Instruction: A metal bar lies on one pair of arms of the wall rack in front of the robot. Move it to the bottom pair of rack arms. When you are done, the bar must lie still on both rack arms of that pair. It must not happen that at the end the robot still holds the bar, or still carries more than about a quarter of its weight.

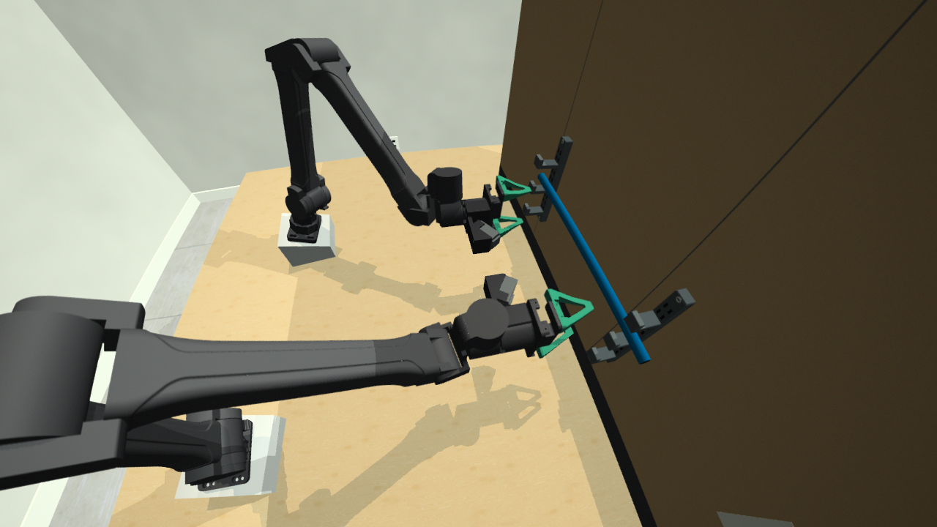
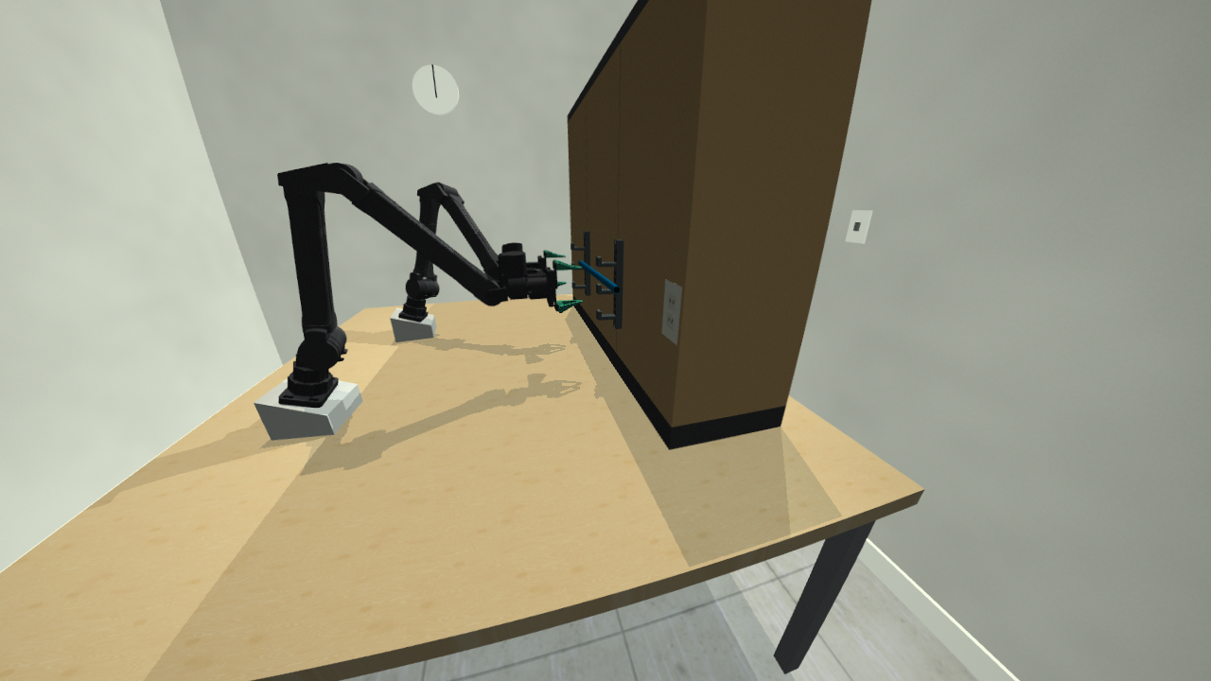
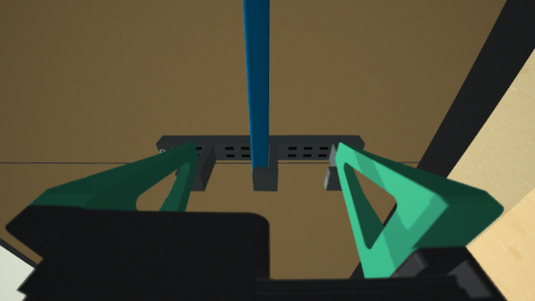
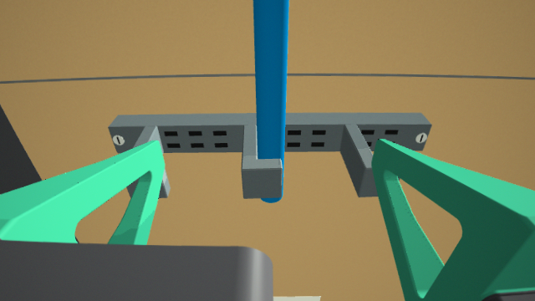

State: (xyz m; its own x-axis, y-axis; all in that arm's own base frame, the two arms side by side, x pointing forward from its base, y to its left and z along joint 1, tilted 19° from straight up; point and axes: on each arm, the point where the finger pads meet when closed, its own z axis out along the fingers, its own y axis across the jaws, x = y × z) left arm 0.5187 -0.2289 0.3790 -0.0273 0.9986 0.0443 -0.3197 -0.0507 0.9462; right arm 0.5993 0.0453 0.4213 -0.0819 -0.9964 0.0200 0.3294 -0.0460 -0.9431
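My left hand is 13 cm to the left of the blue metal bar, 10 cm short of it and 1 cm below it. Also, from my left hand: black plinth (25 cm below, 13 cm ahead, 9 cm to the right); tall brown cabinet (27 cm ahead, 17 cm above, 6 cm to the right).
Now: the blue metal bar 16 cm to the left of my right hand and 6 cm ahead of it. Round my right hand: black plinth (25 cm below, 21 cm to the left, 8 cm ahead); tall brown cabinet (23 cm to the left, 23 cm ahead, 17 cm above).
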